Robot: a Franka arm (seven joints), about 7 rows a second.
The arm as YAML. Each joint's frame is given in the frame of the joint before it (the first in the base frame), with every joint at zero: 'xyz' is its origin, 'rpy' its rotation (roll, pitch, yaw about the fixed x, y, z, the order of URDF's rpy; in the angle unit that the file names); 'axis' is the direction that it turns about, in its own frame. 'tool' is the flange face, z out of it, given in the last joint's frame.
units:
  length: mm
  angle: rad
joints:
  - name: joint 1
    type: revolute
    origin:
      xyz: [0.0, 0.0, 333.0]
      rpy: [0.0, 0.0, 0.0]
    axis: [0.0, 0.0, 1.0]
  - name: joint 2
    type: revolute
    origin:
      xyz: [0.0, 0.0, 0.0]
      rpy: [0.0, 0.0, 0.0]
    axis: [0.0, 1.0, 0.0]
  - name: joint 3
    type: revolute
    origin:
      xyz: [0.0, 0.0, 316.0]
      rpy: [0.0, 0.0, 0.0]
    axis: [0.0, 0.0, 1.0]
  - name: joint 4
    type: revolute
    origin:
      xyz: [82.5, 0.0, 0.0]
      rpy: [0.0, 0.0, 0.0]
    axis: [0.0, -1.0, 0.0]
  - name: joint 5
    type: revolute
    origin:
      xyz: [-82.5, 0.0, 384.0]
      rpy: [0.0, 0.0, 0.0]
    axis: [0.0, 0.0, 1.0]
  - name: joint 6
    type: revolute
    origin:
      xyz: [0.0, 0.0, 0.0]
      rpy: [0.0, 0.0, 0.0]
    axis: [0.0, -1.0, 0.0]
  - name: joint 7
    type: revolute
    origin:
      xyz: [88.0, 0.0, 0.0]
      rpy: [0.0, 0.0, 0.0]
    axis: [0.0, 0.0, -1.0]
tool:
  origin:
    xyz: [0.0, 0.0, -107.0]
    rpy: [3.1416, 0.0, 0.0]
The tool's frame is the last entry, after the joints.
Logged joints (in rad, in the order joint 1, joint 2, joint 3, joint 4, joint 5, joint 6, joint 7), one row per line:
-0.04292, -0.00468, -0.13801, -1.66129, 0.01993, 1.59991, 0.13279
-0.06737, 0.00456, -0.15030, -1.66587, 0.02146, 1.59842, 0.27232
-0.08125, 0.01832, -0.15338, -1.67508, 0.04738, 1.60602, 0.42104
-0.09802, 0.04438, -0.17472, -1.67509, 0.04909, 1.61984, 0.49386
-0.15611, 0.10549, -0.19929, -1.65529, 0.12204, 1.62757, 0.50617
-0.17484, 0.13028, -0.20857, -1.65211, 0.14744, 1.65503, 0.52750
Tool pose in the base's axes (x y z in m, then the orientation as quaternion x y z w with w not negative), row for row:
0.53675, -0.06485, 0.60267, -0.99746, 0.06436, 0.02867, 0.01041
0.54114, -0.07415, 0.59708, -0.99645, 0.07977, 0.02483, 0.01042
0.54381, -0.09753, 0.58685, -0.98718, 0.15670, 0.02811, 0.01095
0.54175, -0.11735, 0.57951, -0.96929, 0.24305, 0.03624, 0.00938
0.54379, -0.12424, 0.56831, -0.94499, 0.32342, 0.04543, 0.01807
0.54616, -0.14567, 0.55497, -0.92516, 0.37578, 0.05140, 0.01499
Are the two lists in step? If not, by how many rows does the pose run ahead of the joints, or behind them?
The pose runs 2 rows behind the joints: the pose in row i belongs to the joints in row i - 2.
